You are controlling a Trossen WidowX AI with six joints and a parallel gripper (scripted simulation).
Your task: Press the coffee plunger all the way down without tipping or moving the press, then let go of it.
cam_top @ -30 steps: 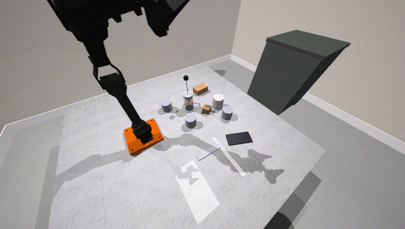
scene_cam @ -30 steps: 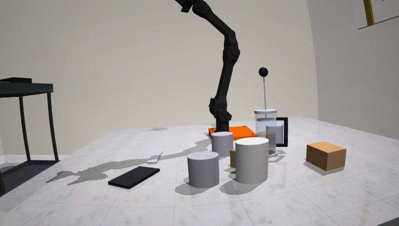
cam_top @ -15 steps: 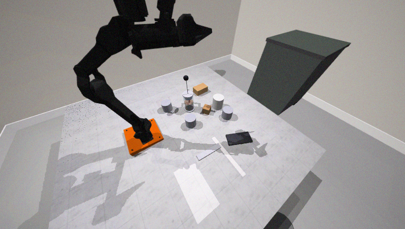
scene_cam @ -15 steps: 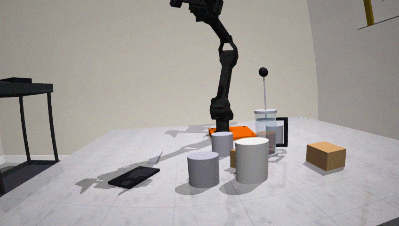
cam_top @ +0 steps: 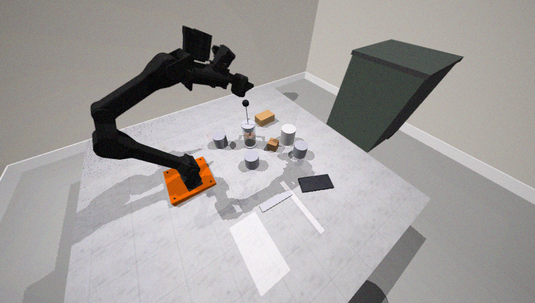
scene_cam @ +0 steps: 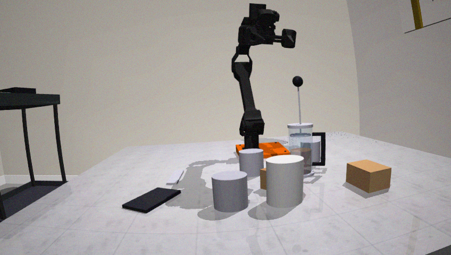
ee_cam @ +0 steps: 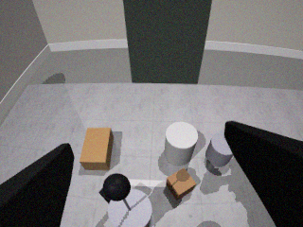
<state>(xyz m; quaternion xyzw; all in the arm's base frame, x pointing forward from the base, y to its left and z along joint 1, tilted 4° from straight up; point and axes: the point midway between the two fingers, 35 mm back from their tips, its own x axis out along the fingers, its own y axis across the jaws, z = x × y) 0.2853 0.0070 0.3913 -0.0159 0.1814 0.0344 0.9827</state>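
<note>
Now: gripper tip 250 mm above the coffee press, 50 mm to the right of it and 20 mm short of it. Round my gripper tip: white cylinder 330 mm below, 190 mm ahead, 80 mm to the right; then tan box 350 mm below, 210 mm ahead, 140 mm to the left; then brown box 350 mm below, 90 mm ahead, 70 mm to the right.
</note>
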